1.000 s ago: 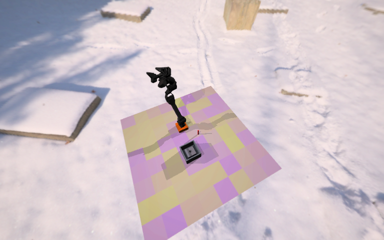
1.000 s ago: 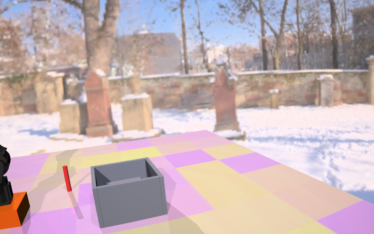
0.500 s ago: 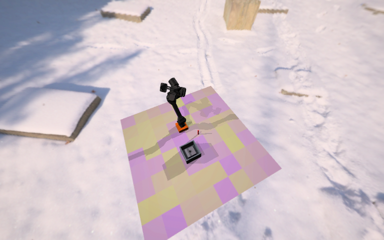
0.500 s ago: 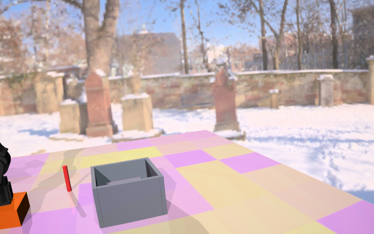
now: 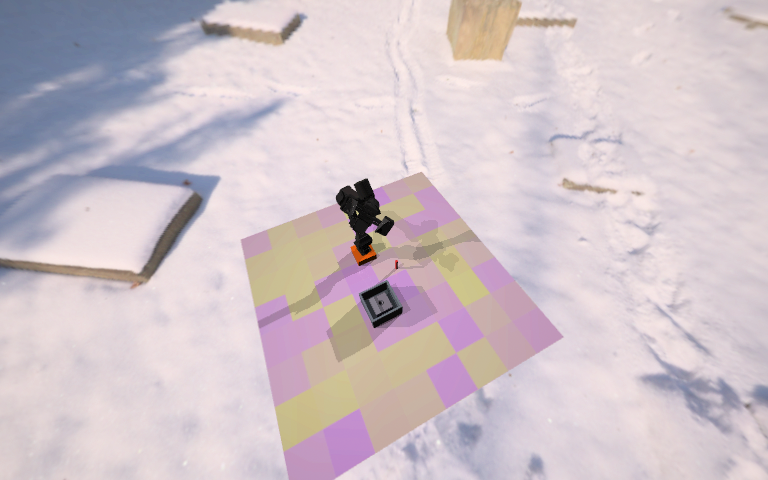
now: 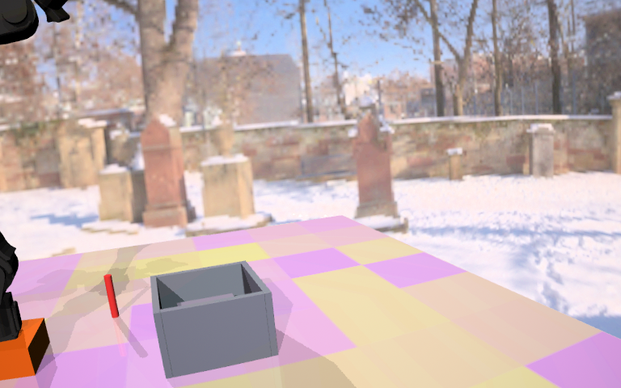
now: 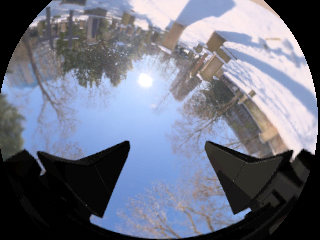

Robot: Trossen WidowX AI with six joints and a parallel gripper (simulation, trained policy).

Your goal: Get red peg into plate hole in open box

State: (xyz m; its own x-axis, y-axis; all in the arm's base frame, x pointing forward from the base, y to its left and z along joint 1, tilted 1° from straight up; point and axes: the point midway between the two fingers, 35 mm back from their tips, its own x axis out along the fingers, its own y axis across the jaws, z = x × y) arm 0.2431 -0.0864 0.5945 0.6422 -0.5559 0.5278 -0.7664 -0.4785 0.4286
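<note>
Right now my gripper tip is 9 cm past the red peg, 20 cm to the right of it and 61 cm above it. The rest, counted from my gripper tip: grey box (4 cm ahead, 63 cm below).
</note>
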